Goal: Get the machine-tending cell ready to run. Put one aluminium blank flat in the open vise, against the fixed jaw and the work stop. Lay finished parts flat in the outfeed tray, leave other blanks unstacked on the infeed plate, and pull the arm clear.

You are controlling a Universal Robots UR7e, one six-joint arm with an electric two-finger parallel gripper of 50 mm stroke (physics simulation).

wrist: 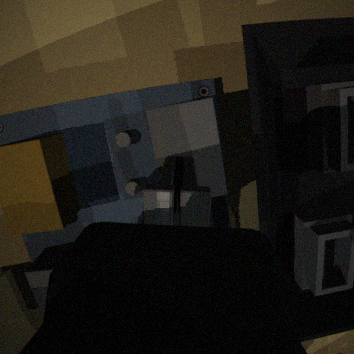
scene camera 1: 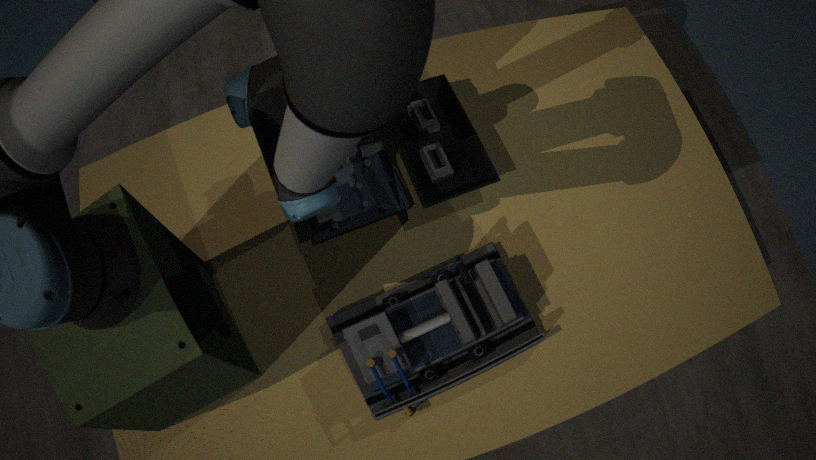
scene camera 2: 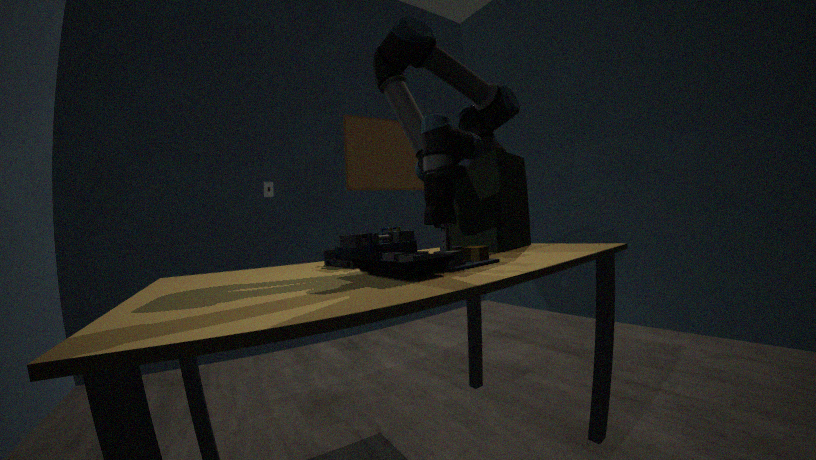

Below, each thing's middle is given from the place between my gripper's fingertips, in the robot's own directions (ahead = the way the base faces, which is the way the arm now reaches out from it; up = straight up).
The blue infeed plate point(wrist: 100, 168) is 5 cm behind my hand, 4 cm below it and 3 cm to the right of it.
